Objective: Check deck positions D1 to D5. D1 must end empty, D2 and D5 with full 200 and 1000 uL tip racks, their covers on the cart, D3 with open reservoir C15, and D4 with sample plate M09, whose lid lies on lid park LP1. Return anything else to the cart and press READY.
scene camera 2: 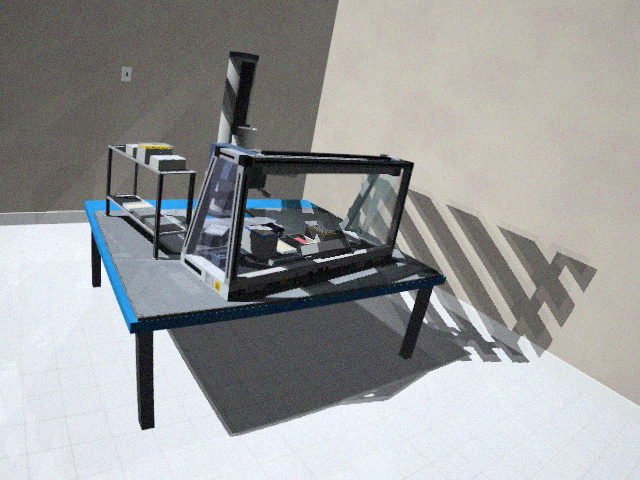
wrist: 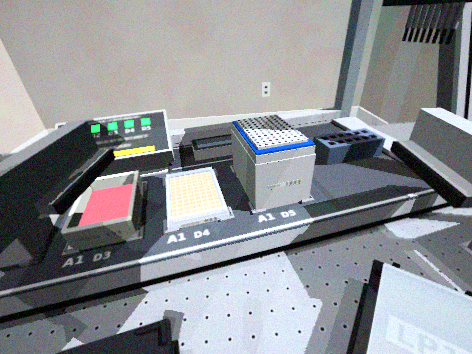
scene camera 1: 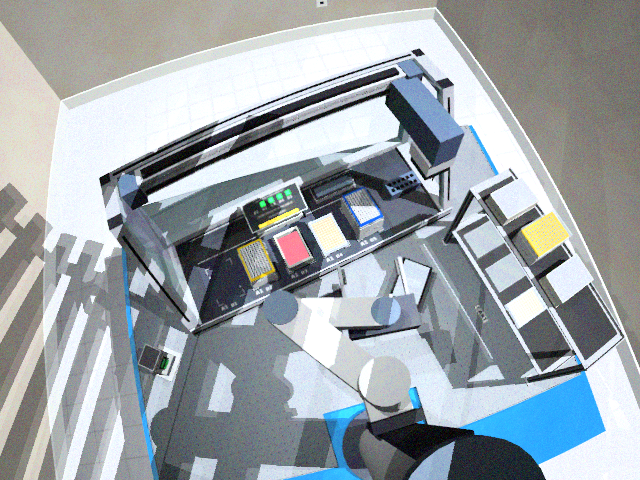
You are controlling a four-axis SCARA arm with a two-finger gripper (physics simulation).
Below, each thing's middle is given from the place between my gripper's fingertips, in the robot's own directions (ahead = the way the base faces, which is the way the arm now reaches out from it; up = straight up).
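Measured from my hand: trough (scene camera 1: pixel 342 183) 36 cm ahead, 1 cm to the left, 17 cm below; pipetting head (scene camera 1: pixel 423 166) 22 cm ahead, 26 cm to the right, 10 cm above; blue-rimmed box (scene camera 1: pixel 362 213) 22 cm ahead, 5 cm to the right, 14 cm below.
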